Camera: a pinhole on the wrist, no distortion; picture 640 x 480 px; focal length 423.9 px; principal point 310.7 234.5 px. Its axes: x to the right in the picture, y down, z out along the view. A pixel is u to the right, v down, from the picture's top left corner.
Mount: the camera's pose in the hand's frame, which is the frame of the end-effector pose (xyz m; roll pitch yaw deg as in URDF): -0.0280 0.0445 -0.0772 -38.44 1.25 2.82
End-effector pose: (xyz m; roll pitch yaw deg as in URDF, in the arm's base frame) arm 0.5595 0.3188 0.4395 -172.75 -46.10 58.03
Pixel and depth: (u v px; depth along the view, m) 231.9 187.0 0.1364
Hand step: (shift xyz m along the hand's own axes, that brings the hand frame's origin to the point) -0.0544 0.1161 0.0397
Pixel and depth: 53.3 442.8 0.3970
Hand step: -0.2842 0.4320 0.1177
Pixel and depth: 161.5 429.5 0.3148
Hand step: -0.1504 0.3480 0.0817
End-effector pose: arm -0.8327 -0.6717 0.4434 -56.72 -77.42 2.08
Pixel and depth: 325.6 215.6 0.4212
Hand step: -0.0179 0.2924 0.2640
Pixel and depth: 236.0 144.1 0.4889
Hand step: -0.1152 0.2628 0.3723
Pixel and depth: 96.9 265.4 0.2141
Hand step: -0.1395 0.1845 0.0831
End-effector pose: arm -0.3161 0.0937 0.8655 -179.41 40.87 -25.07
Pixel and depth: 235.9 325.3 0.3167
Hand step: -0.0916 0.2917 0.1299
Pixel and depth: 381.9 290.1 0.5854
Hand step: 0.0583 0.4733 0.3313
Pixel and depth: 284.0 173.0 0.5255
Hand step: -0.0642 0.3100 0.3824
